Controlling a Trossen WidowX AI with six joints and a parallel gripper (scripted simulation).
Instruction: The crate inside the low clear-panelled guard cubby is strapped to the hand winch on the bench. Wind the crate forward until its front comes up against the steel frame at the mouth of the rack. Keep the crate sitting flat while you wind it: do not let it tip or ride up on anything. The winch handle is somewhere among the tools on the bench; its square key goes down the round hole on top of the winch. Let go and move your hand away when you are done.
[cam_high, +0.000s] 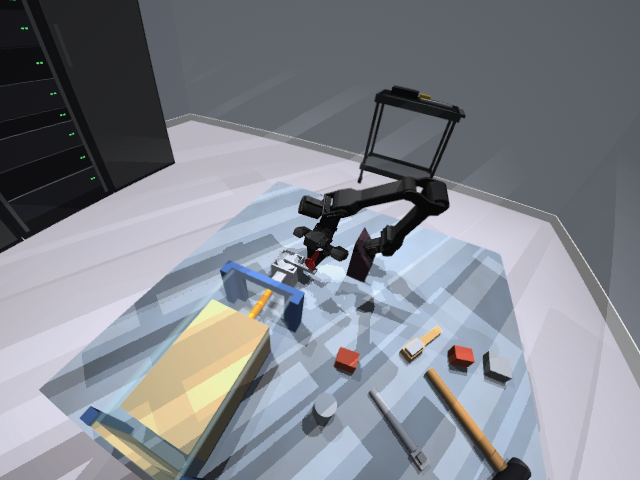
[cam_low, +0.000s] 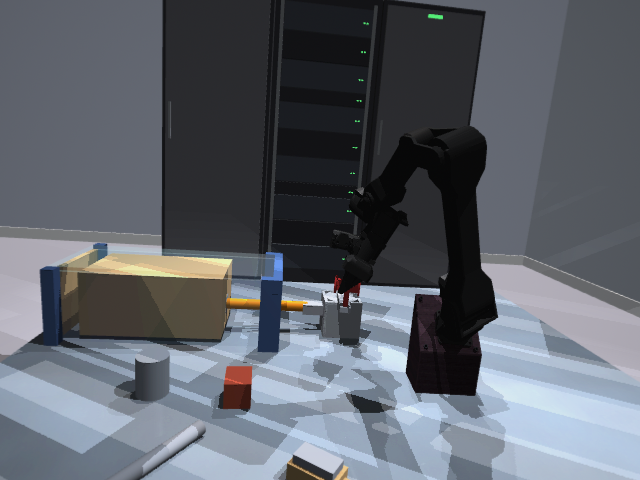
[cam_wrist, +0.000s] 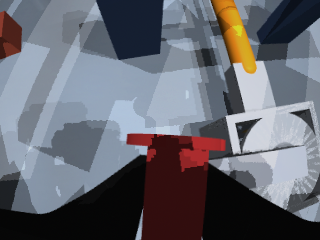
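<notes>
My gripper tip is now 3 cm past the grey winch, 11 cm to the left of it and 10 cm above it. The rest, counted from my gripper tip: red knob: 2 cm behind; crank handle: 1 cm behind, 4 cm to the right, 3 cm below; frame: 15 cm ahead, 8 cm to the right, 3 cm below.
</notes>
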